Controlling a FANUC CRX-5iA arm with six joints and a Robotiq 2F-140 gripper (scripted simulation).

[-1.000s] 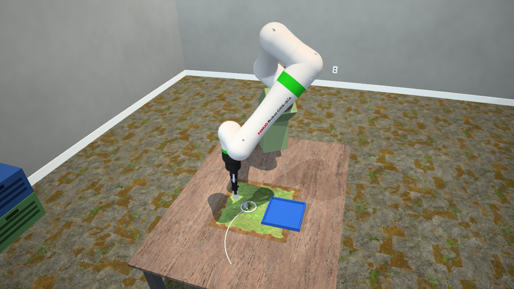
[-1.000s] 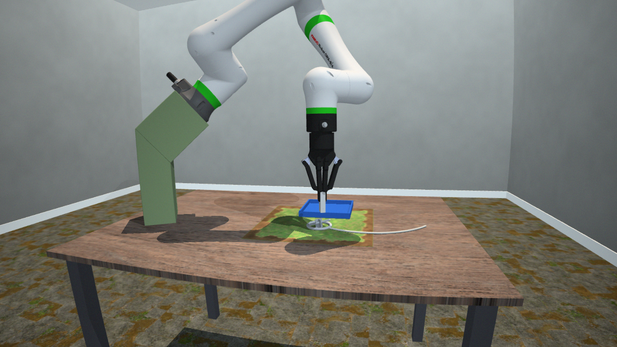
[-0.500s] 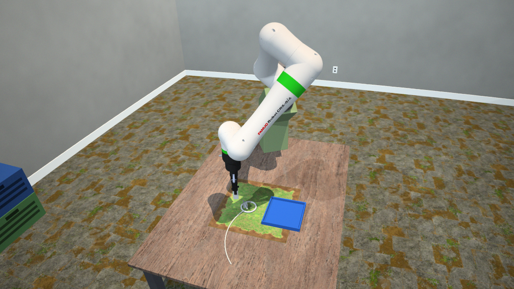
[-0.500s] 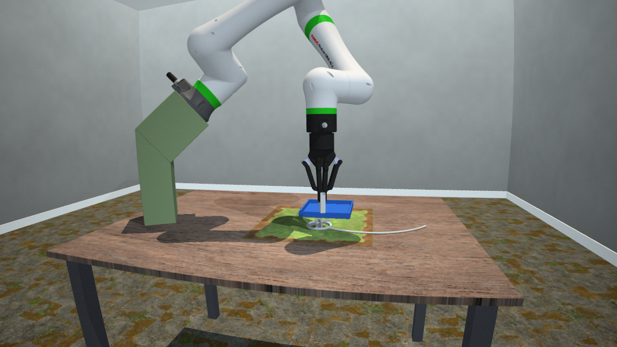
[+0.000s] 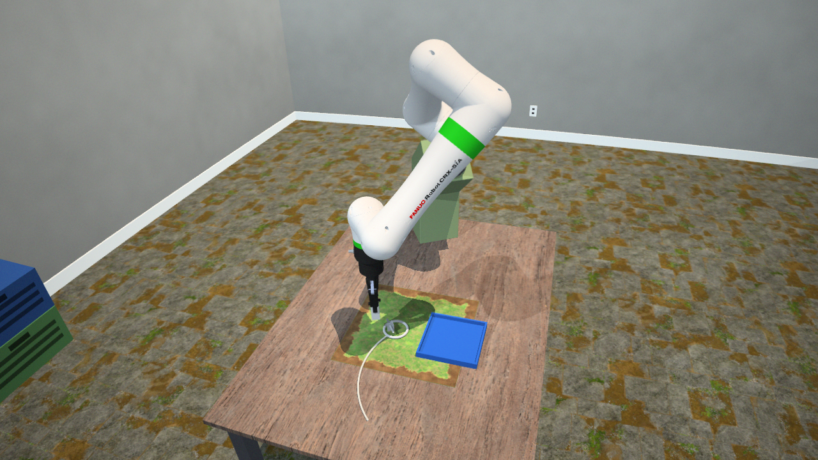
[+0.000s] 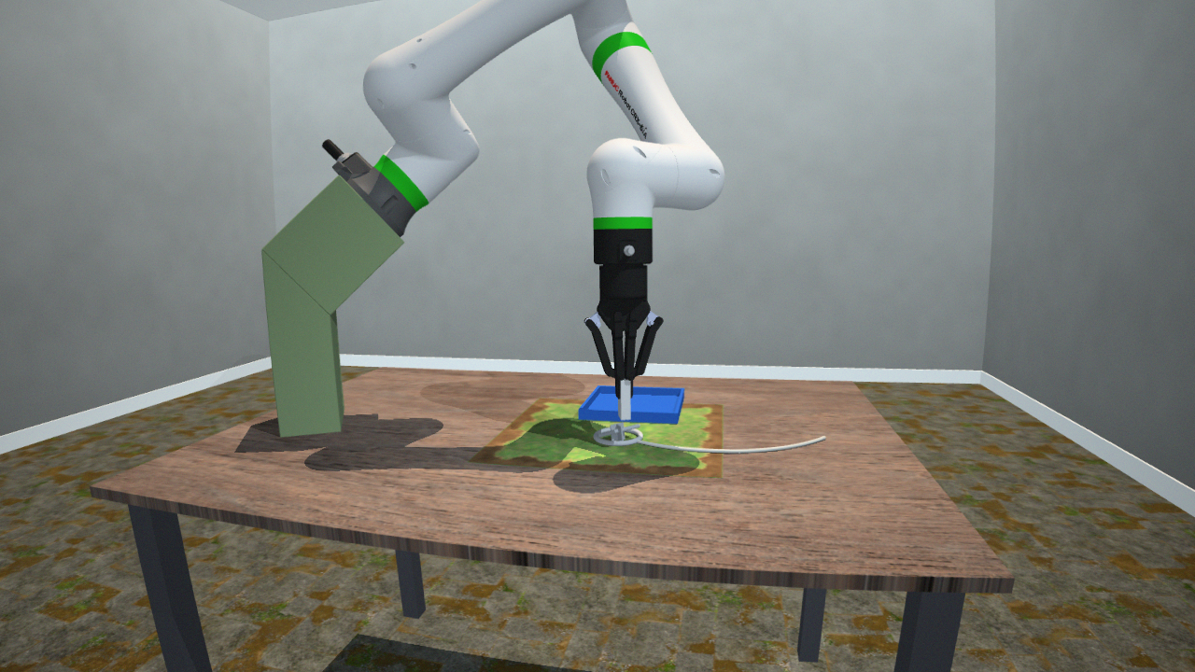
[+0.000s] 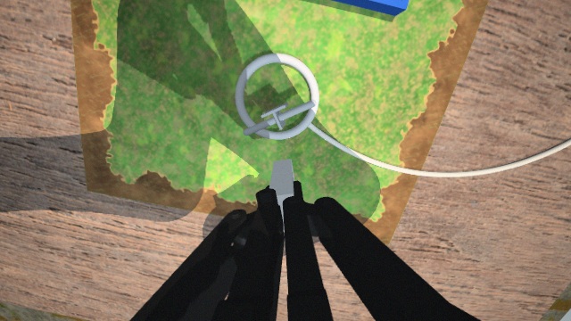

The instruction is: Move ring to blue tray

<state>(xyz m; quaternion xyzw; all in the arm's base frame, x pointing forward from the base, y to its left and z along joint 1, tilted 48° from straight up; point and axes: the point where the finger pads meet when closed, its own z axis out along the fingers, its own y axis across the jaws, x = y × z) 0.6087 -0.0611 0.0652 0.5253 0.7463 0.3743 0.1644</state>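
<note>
The grey stake lies 8 cm below my hand, 4 cm to the left of it and 2 cm behind it. Also, from my hand: mat (10 cm below, 9 cm to the left, 6 cm behind); then white ring (9 cm below, 5 cm to the left, 3 cm behind); then blue tray (25 cm to the left, 8 cm below, 7 cm behind).
</note>
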